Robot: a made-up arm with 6 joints.
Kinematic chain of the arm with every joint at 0, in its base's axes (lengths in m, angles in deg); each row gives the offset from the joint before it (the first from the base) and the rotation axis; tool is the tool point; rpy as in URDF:
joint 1: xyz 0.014 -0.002 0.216 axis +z
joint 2: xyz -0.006 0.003 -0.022 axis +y
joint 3: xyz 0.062 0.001 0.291 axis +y
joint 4: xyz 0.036 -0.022 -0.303 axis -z
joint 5: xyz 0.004 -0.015 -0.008 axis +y
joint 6: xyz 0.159 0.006 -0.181 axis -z
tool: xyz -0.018 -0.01 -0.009 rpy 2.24 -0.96 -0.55
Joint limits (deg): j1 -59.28..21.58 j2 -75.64..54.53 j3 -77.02..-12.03 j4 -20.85..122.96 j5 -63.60..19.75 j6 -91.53..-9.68
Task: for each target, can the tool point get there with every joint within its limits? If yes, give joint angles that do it. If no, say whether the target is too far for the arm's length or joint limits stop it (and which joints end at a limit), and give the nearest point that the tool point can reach.
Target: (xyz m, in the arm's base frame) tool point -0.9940 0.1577 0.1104
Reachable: no: too far | nearest point -0.2115 -0.0249 0.0725 | short by 0.804 m
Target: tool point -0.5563 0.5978 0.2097
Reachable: no: joint limits stop it (at a limit: joint 1, joint 2, joint 3, joint 5, joint 6) | nearest point -0.2898 0.2797 0.6651 | short by 0.616 m
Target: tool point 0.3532 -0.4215 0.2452
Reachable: yes | joints -22.32 21.77 -66.81 72.20 -39.20 -48.99
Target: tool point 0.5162 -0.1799 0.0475
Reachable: yes | joints -3.23 21.29 -59.04 76.36 11.16 -74.86
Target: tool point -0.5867 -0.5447 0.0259
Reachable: no: joint limits stop it (at a limit: joint 1, joint 6) | nearest point -0.1434 -0.2813 0.0259 | short by 0.516 m
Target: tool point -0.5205 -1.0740 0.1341
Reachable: no: too far | nearest point 0.0335 -0.5685 0.1480 | short by 0.750 m
